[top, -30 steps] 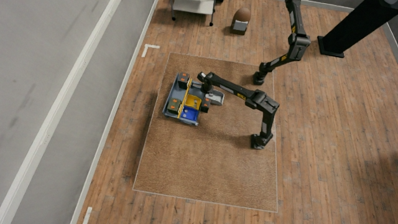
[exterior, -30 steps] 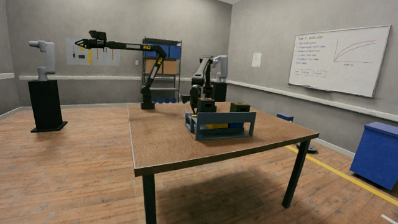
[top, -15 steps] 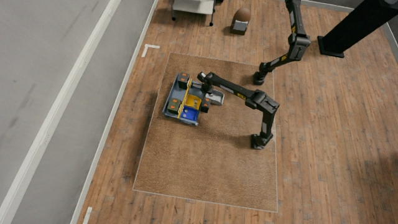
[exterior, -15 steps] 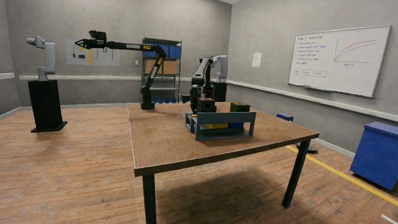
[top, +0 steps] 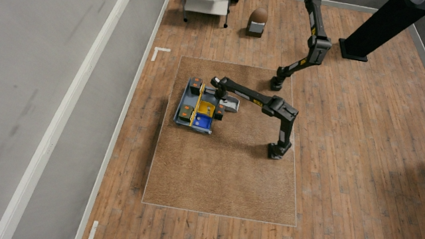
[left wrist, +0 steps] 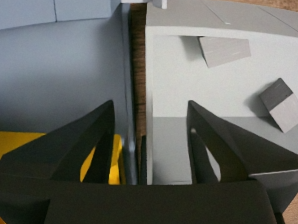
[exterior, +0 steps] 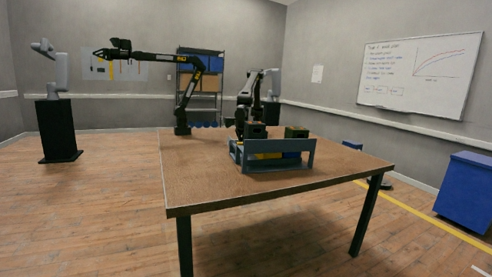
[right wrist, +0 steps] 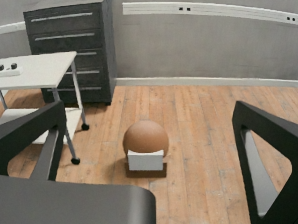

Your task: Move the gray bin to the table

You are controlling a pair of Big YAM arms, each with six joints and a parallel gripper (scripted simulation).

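The gray open bin is 8 cm behind my left hand, 1 cm to the left of it and 3 cm below it. Round my left hand: blue-gray shelf: 15 cm ahead, 10 cm to the left; yellow bin: 12 cm ahead, 10 cm to the left, 2 cm below; blue bin: 14 cm ahead, 21 cm to the left, 2 cm below.
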